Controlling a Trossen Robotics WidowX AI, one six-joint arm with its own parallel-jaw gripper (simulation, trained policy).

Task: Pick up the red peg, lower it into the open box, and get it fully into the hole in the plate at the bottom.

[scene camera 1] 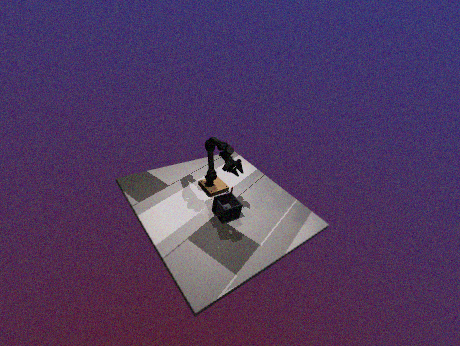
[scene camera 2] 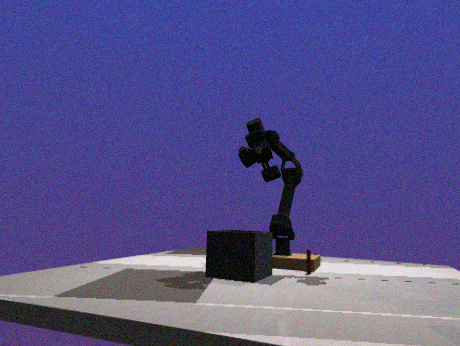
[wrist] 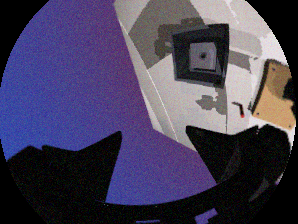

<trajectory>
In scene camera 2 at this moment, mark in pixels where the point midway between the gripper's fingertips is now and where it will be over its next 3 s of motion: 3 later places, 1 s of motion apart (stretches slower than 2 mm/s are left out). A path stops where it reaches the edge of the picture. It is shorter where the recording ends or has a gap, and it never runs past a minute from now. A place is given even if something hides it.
My gripper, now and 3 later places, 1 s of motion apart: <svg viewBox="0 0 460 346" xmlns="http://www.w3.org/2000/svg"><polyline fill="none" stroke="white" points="265,165 307,209 310,242 309,264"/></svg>
</trajectory>
